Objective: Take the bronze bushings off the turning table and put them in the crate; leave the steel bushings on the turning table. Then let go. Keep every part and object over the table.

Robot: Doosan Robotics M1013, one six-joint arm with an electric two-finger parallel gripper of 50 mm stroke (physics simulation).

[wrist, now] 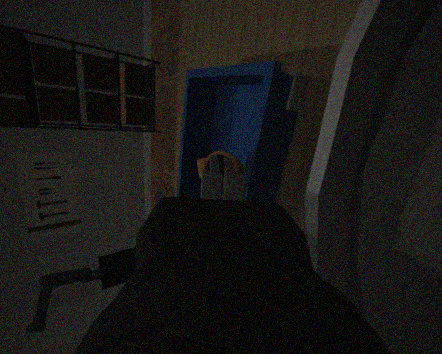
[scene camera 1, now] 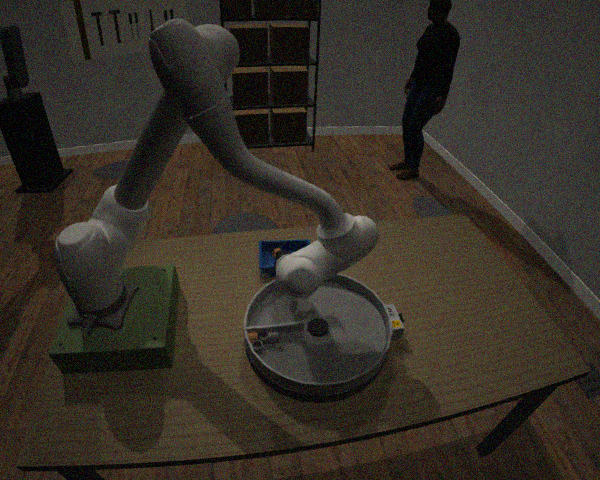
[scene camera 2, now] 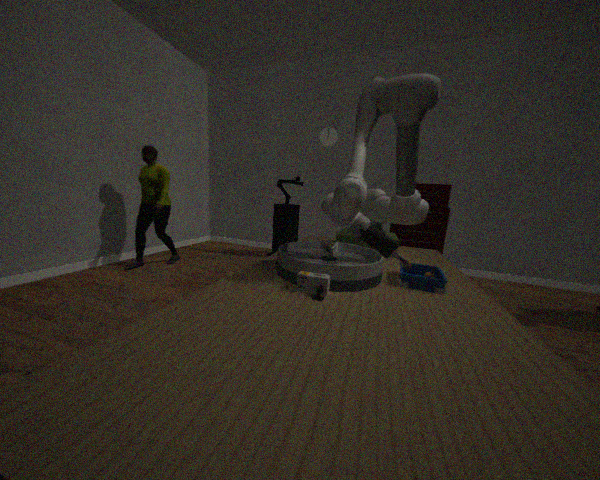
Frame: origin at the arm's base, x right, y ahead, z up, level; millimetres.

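Where they show: gripper, fingertip midpoint: point(wrist: 218, 167) point(scene camera 2: 406, 263); arm's base, link origin: point(scene camera 1: 104, 305).
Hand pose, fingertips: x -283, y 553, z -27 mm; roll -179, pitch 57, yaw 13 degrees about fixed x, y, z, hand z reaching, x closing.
Each offset is from my fingertips to the top centre of the thing. "spot": to the spot under its first point.
My gripper point(wrist: 218, 167) point(scene camera 2: 403, 261) is shut on a bronze bushing @[dx +1, dy -4, dz +14 mm] point(wrist: 236, 162), seen as an arch around the fingertips in the wrist view. It is by the blue crate @[dx -53, dy -12, dz -21 mm] point(scene camera 1: 261, 260) point(scene camera 2: 421, 284) point(wrist: 232, 68); its exact height is unclear. Another bronze bushing @[dx -86, dy -44, dz -34 mm] point(wrist: 201, 167) point(scene camera 2: 428, 274) lies in the crate, partly behind the held one in the wrist view. The grey turning table point(scene camera 1: 355, 320) point(scene camera 2: 350, 271) point(wrist: 325, 135) carries a bronze bushing @[dx +344, dy -87, dz +14 mm] point(scene camera 1: 252, 335) and steel bushings @[dx +373, dy -73, dz +7 mm] point(scene camera 1: 258, 344) beside its divider. The arm hides the gripper in scene camera 1.
The turning table's raised rim stands close to the crate. A small box @[spot: dx +261, dy +330, dz -14 mm] point(scene camera 1: 395, 320) point(scene camera 2: 314, 284) is fixed at the rim's outer side. The green robot base point(scene camera 1: 150, 320) stands at the table's left. People stand off the table.
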